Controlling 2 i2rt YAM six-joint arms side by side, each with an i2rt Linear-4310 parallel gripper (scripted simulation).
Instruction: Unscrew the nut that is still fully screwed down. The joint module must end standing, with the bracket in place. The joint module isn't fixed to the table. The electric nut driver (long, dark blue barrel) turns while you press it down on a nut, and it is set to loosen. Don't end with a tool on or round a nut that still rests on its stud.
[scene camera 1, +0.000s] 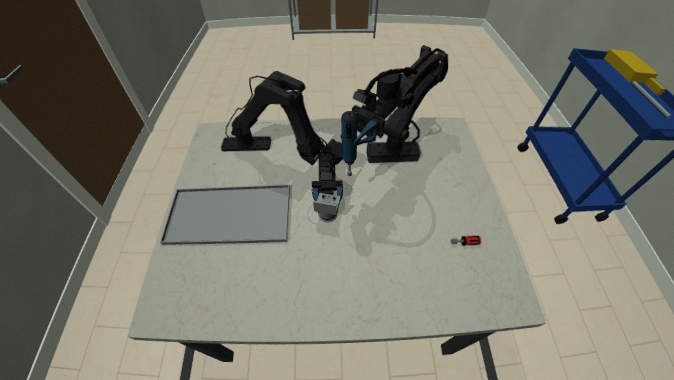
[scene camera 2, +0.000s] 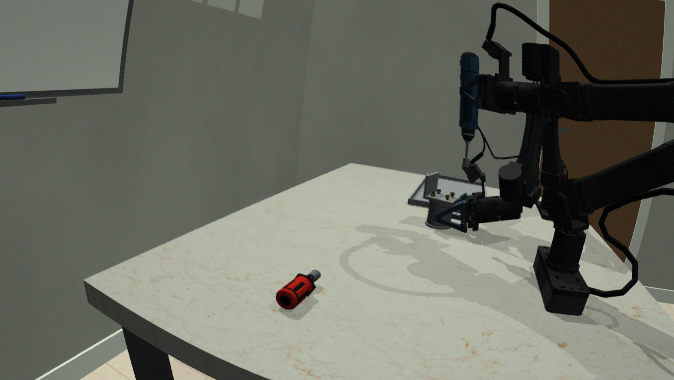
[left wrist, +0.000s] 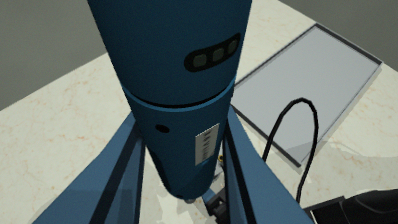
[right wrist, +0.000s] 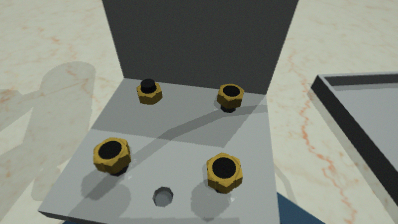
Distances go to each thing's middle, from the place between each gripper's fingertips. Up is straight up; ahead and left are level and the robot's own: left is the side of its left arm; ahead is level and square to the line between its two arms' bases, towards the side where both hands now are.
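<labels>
The shallow grey tray (scene camera 1: 244, 214) is 34 cm to the right of my right hand, 4 cm ahead of it and 2 cm below it. Then there's the red-handled hand driver (scene camera 2: 288, 297), and that one's 45 cm to the left of my right hand, 7 cm ahead of it and 1 cm below it. As for the grey bracket (right wrist: 190, 56), my right gripper (scene camera 2: 436, 214) is 5 cm below it.
From my left hand (scene camera 2: 466, 92), the tray is 40 cm to the right, 9 cm ahead and 30 cm below, while the driver is 39 cm to the left, 11 cm ahead and 29 cm below. And the bracket, well, my left hand is 5 cm short of it, 6 cm to the left of it and 23 cm above it.
</labels>
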